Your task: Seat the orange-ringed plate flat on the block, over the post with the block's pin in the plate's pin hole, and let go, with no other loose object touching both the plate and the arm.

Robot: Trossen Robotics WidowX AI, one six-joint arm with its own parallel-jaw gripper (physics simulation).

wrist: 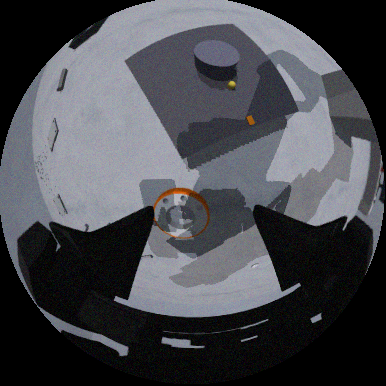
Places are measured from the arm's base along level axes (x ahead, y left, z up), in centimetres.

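Pixels of known places: gripper, fingertip midpoint: (205,210).
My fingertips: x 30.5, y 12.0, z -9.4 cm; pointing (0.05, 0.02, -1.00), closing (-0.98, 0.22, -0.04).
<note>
Ahead of a thing's pixels: the offset from my fingertips to its top centre. "*": to the spot under its first point.
The orange-ringed plate @[dx +3.0, dy +1.7, dz -2.0 cm] (199,214), grey with small holes near its rim and a larger centre hole, lies on the table in shadow in the lower middle of the wrist view. My gripper (205,210) is wide open and empty. In the view the plate shows between its two black fingertips, closer to the left one; the height between them is hard to tell. The dark grey block @[dx -3.4, dy -12.0, dz +1.1 cm] (160,75) is at the upper middle, beyond the plate and apart from it. Its round post @[* dx -3.4, dy -11.7, dz +1.1 cm] (216,53) stands up from the top, with the yellow pin @[* dx -4.1, dy -9.4, dz -0.2 cm] (232,85) beside it. An orange mark @[* dx -5.0, dy -6.5, dz -0.5 cm] (251,120) is near the block's near edge.
At the left lie a small dark bar (62,80), a thin grey plate @[dx +26.4, dy -18.7, dz -2.6 cm] (53,134) and another thin plate @[dx +35.4, dy -3.8, dz -2.5 cm] (60,204). Part of a dark object (87,33) shows at the upper left edge. Grey structures stand at the right edge. Arm shadows cross the table and block.
</note>
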